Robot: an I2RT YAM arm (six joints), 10 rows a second.
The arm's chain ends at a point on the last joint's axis. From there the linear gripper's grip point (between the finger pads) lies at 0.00 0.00 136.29 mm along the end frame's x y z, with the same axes.
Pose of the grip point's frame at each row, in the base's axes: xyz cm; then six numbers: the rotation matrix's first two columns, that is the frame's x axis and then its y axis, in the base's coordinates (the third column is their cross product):
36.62, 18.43, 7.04, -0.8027, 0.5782, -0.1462, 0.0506, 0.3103, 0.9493
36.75, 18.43, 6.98, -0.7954, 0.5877, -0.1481, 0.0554, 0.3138, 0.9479
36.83, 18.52, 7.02, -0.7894, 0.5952, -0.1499, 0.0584, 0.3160, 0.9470
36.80, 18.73, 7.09, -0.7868, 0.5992, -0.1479, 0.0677, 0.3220, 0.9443
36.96, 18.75, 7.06, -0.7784, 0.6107, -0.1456, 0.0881, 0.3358, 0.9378
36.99, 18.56, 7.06, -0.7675, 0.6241, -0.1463, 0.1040, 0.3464, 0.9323
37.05, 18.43, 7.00, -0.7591, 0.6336, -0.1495, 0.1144, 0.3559, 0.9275
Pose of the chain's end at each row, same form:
28.52, 8.15, 10.83, -0.8027, 0.5782, -0.1462, 0.0506, 0.3103, 0.9493
28.52, 8.27, 10.83, -0.7954, 0.5877, -0.1481, 0.0554, 0.3138, 0.9479
28.50, 8.45, 10.89, -0.7894, 0.5952, -0.1499, 0.0584, 0.3160, 0.9470
28.44, 8.74, 11.10, -0.7868, 0.5992, -0.1479, 0.0677, 0.3220, 0.9443
28.49, 8.98, 11.36, -0.7784, 0.6107, -0.1456, 0.0881, 0.3358, 0.9378
28.37, 9.02, 11.57, -0.7675, 0.6241, -0.1463, 0.1040, 0.3464, 0.9323
28.32, 9.07, 11.67, -0.7591, 0.6336, -0.1495, 0.1144, 0.3559, 0.9275

